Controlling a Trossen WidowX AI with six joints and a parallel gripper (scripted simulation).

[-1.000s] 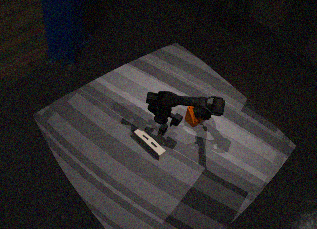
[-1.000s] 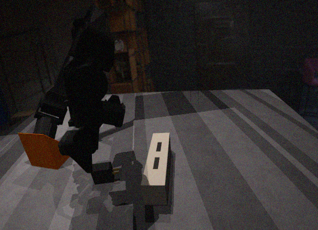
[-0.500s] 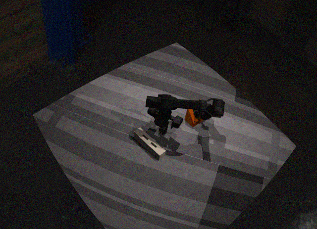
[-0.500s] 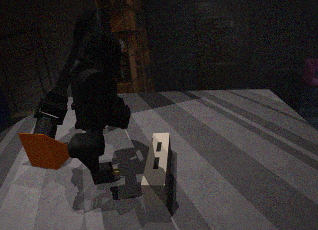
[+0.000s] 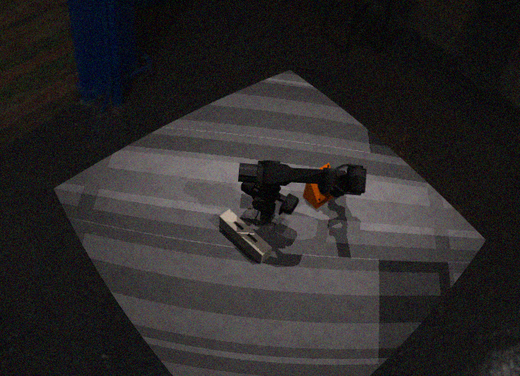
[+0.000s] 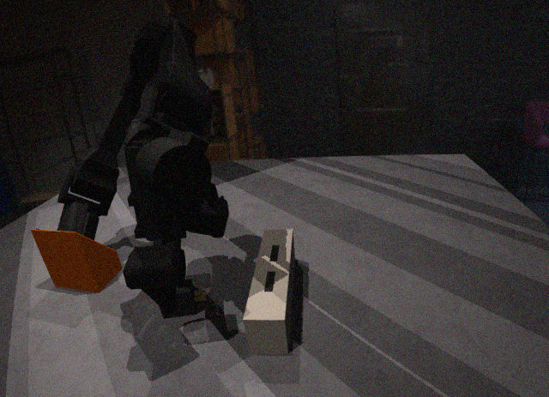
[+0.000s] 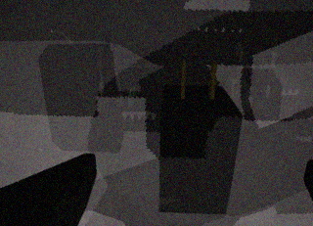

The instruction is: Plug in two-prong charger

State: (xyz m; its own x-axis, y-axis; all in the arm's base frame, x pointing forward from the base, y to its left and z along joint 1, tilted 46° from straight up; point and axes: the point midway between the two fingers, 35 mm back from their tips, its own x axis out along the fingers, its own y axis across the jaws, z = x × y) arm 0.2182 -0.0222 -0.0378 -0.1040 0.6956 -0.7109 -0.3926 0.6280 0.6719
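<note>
My gripper tip is now 10 mm short of the two-prong charger, 10 mm to the right of it and 20 mm above it.
</note>
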